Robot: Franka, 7 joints.
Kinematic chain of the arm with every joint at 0, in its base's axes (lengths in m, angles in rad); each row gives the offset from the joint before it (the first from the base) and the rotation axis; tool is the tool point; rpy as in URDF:
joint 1: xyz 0 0 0.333 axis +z
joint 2: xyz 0 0 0 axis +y
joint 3: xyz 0 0 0.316 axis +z
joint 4: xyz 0.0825 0 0 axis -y
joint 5: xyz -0.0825 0 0.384 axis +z
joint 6: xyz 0 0 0 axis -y
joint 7: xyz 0.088 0 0 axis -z
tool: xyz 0 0 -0.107 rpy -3.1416 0 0
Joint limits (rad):
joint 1: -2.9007..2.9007
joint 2: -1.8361..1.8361
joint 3: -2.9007..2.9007
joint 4: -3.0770..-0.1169
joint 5: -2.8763..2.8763
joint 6: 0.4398..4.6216
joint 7: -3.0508..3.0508
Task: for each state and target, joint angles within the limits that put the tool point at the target. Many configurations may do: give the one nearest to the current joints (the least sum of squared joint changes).
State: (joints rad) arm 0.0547 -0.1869 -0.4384 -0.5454 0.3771 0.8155 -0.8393
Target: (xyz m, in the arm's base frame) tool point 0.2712 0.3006 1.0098
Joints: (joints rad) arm 0.6738 0.1468 0.0126 -0.4545 0.5809 1.5008 -0.8393
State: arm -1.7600 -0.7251 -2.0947 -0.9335 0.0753 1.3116 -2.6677
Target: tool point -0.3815 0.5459 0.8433
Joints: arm -1.4132 -0.6967 -2.0094 -0.5533 0.0974 2.1390 -2.6677
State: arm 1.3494 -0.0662 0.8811 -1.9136 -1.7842 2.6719 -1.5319
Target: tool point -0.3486 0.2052 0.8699
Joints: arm 1.5298 -0.7002 0.5821 -1.7707 -1.7894 2.6588 -1.5319
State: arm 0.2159 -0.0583 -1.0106 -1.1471 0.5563 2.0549 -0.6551
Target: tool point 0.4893 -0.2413 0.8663
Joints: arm 0.3526 0.0060 -0.8747 -1.1870 0.5645 2.0015 -0.6551
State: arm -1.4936 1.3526 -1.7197 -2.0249 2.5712 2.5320 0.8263
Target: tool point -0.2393 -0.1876 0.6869
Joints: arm -1.0594 1.7743 -2.3751 -2.3746 2.5421 2.8533 0.8263
